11 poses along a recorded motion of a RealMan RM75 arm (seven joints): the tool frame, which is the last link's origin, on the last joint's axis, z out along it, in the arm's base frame.
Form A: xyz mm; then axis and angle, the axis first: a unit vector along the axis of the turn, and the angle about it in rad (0 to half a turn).
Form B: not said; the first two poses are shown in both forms.
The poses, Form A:
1: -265 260 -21 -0.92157 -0.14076 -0.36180 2.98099
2: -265 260 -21 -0.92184 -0.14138 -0.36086 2.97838
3: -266 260 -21 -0.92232 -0.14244 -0.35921 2.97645
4: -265 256 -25 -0.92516 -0.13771 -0.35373 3.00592
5: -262 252 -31 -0.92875 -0.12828 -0.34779 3.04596
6: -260 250 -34 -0.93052 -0.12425 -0.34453 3.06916
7: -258 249 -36 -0.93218 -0.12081 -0.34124 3.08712
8: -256 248 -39 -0.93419 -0.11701 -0.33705 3.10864
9: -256 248 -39 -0.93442 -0.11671 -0.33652 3.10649
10: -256 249 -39 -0.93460 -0.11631 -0.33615 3.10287
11: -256 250 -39 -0.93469 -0.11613 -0.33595 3.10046
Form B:
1:
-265 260 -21
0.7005 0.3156 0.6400
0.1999 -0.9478 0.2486
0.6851 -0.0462 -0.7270

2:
-265 260 -21
0.7016 0.3176 0.6379
0.2003 -0.9470 0.2511
0.6839 -0.0484 -0.7280

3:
-266 260 -21
0.7034 0.3200 0.6347
0.2019 -0.9461 0.2533
0.6815 -0.0500 -0.7301

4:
-265 256 -25
0.7131 0.3015 0.6329
0.2058 -0.9531 0.2221
0.6701 -0.0282 -0.7417

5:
-262 252 -31
0.7258 0.2709 0.6323
0.2045 -0.9626 0.1777
0.6568 0.0003 -0.7541

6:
-260 250 -34
0.7321 0.2559 0.6313
0.2060 -0.9665 0.1528
0.6493 0.0182 -0.7603

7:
-258 249 -36
0.7381 0.2436 0.6291
0.2065 -0.9693 0.1331
0.6423 0.0316 -0.7658

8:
-256 248 -39
0.7455 0.2297 0.6257
0.2075 -0.9721 0.1096
0.6334 0.0481 -0.7723

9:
-256 248 -39
0.7463 0.2299 0.6246
0.2062 -0.9722 0.1113
0.6328 0.0457 -0.7730

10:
-256 249 -39
0.7470 0.2303 0.6236
0.2043 -0.9722 0.1143
0.6326 0.0420 -0.7733

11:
-256 250 -39
0.7474 0.2308 0.6230
0.2032 -0.9722 0.1164
0.6325 0.0396 -0.7735

